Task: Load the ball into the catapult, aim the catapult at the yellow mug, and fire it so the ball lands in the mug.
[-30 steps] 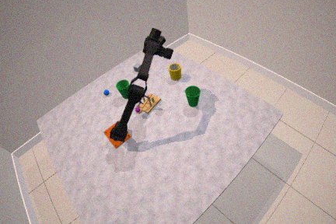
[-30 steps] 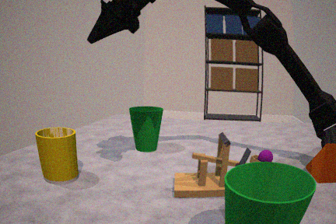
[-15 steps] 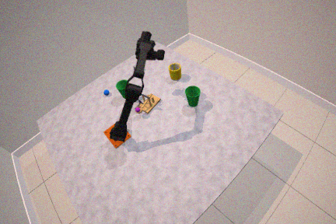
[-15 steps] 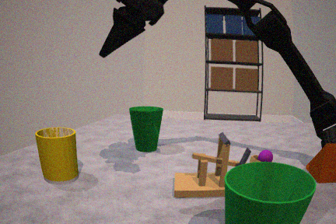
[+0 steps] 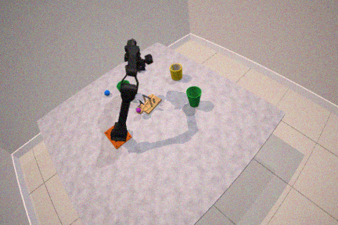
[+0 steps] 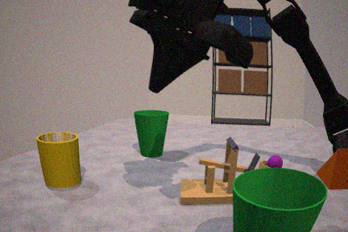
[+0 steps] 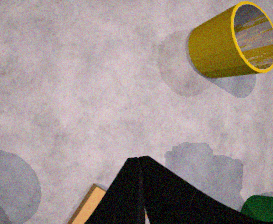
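Now: gripper tip 18 cm past the purple ball, 16 cm to the left of it and 13 cm above it. Also, from my gripper tip: catapult upright frame: 13 cm to the right, 11 cm below, 9 cm behind; wooden catapult: 14 cm below, 12 cm to the right, 11 cm behind; yellow mug: 22 cm ahead, 17 cm below, 3 cm to the right.
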